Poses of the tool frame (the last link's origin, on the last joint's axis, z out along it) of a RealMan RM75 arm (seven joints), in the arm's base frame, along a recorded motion.
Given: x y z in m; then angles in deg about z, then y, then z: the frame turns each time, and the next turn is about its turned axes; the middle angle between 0 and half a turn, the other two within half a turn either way.
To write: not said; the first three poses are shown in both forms.
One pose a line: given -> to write
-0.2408 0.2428 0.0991 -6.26 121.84 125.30 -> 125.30 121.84 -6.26 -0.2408 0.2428 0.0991
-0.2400 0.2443 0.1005 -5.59 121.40 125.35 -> 125.35 121.40 -5.59 -0.2400 0.2443 0.1005
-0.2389 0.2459 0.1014 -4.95 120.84 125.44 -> 125.44 120.84 -4.95 -0.2389 0.2459 0.1014
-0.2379 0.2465 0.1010 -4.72 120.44 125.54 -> 125.54 120.44 -4.72 -0.2379 0.2465 0.1010
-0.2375 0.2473 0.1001 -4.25 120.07 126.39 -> 126.39 120.07 -4.25 -0.2375 0.2473 0.1001
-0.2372 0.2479 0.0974 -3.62 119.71 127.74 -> 127.74 119.71 -3.62 -0.2372 0.2479 0.0974
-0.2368 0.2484 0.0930 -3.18 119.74 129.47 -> 129.47 119.74 -3.18 -0.2368 0.2484 0.0930
